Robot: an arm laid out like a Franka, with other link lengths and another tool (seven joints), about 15 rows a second.
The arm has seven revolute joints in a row. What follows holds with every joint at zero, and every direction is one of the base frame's. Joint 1 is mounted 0.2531 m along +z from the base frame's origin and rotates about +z. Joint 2 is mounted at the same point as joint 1 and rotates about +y. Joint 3 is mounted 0.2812 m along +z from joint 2 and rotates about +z. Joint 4 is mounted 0.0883 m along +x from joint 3 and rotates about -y. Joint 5 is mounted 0.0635 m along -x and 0.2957 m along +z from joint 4 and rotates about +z. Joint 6 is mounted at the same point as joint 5 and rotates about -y. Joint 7 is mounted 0.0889 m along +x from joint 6 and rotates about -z. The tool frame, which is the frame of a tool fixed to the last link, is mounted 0.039 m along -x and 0.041 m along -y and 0.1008 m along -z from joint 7; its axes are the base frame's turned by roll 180, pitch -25.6 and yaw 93.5 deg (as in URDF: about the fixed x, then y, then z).
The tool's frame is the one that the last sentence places.
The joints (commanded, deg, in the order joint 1, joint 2, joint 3, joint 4, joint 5, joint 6, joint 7), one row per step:
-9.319 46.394 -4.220 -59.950 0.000 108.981 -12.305
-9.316 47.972 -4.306 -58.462 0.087 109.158 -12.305
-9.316 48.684 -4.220 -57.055 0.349 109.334 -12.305
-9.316 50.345 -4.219 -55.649 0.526 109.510 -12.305
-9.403 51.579 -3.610 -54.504 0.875 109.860 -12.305
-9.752 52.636 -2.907 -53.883 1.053 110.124 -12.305
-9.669 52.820 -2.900 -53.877 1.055 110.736 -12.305
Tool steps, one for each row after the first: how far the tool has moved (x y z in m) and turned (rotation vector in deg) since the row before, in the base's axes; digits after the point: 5 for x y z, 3 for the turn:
0.00354 -0.00071 -0.00762 -0.077 -0.076 0.011
0.00350 0.00076 0.00102 0.091 -0.910 0.072
0.00326 0.00007 -0.00937 0.105 0.056 0.040
0.00377 0.00352 -0.00695 0.688 -0.394 0.276
0.00177 0.00114 -0.00838 0.711 0.047 0.068
0.00123 0.00077 -0.00133 -0.088 -0.425 0.101

